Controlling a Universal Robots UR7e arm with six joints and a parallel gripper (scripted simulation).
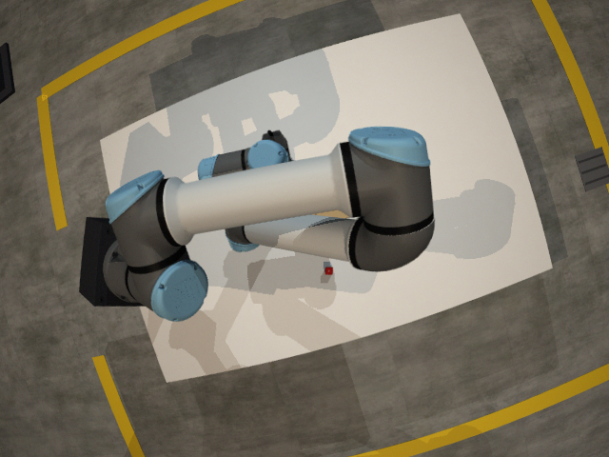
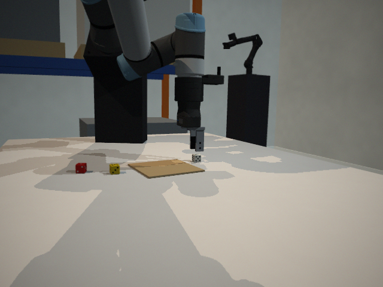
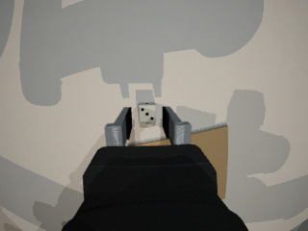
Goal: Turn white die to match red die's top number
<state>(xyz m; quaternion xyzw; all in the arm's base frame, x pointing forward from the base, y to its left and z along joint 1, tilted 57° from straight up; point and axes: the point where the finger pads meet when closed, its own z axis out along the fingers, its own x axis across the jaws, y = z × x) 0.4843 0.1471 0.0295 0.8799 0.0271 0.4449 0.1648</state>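
Right now the white die is 4 cm below my hand. Round my hand: yellow die 3 cm ahead, 23 cm to the right, 4 cm below; red die 1 cm behind, 30 cm to the right, 4 cm below; tan mat 4 cm ahead, 11 cm to the right, 5 cm below.
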